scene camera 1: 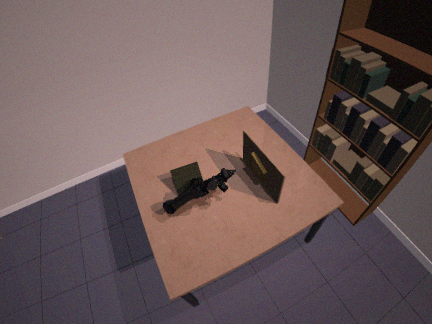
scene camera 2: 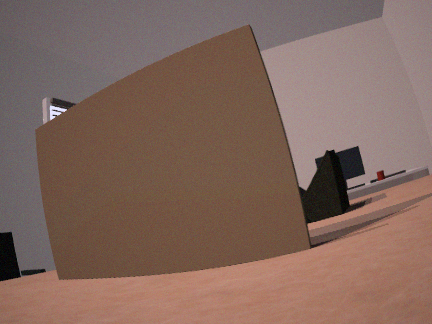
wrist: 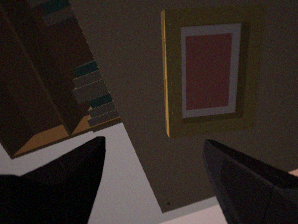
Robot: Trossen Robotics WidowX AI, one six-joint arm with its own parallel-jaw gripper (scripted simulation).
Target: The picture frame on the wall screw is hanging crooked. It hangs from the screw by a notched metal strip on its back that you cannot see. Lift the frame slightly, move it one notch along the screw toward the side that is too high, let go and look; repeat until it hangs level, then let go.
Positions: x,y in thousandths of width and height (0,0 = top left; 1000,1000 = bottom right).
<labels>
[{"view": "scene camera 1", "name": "wall panel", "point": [633,560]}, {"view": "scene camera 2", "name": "wall panel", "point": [427,511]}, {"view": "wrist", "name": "my gripper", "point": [522,654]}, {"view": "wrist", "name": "wall panel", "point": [428,221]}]
</labels>
